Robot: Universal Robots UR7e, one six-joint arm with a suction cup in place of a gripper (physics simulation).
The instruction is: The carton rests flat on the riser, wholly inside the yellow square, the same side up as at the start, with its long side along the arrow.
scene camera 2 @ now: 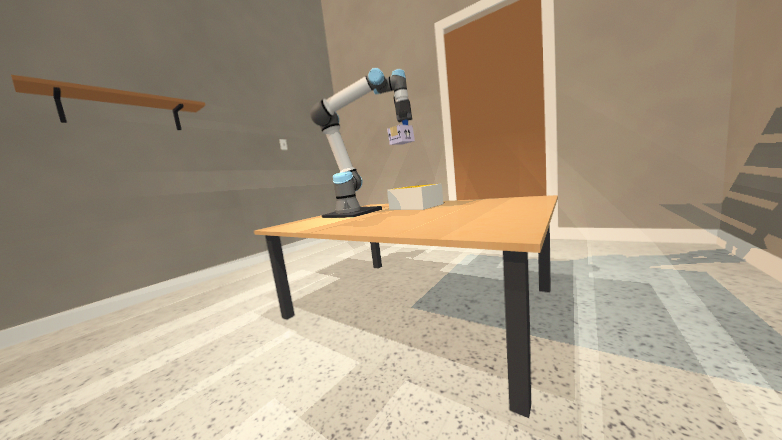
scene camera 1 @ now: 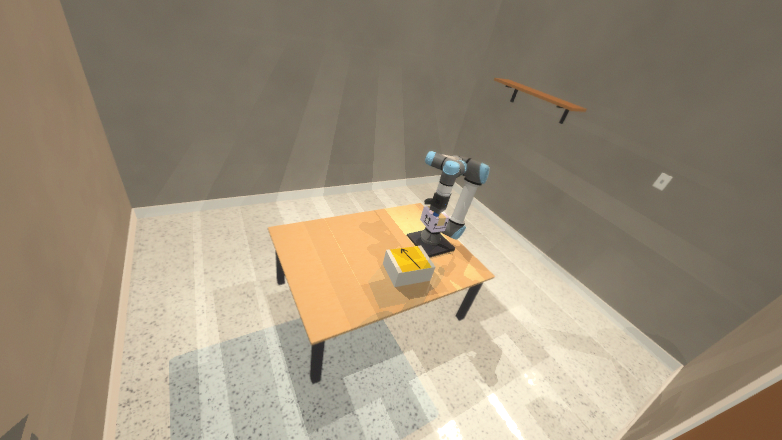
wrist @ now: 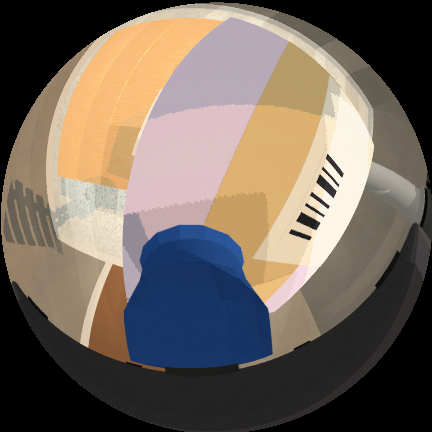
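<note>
The carton (scene camera 1: 433, 220) (scene camera 2: 401, 134) (wrist: 200, 145) is lilac with a tan tape strip, a white barcode label and black up arrows on its sides. It hangs in the air from my blue suction cup (scene camera 1: 435, 213) (scene camera 2: 405, 122) (wrist: 192, 250), which is on its top face. The arrows point up, and the carton looks slightly tilted in scene camera 2. The riser (scene camera 1: 413, 276) (scene camera 2: 405, 198) is a pale grey block on the table. The yellow square (scene camera 1: 416, 253) with a black arrow (scene camera 1: 411, 259) lies on its top. The carton is well above the riser, apart from it.
The wooden table (scene camera 1: 328, 262) (scene camera 2: 481, 218) carries the riser and the arm's black base plate (scene camera 1: 444, 247) (scene camera 2: 333, 214), which stands close beside the riser. A wooden wall shelf (scene camera 1: 538, 94) (scene camera 2: 109, 94) is on the grey wall. A brown door (scene camera 2: 494, 109) is behind the table in scene camera 2.
</note>
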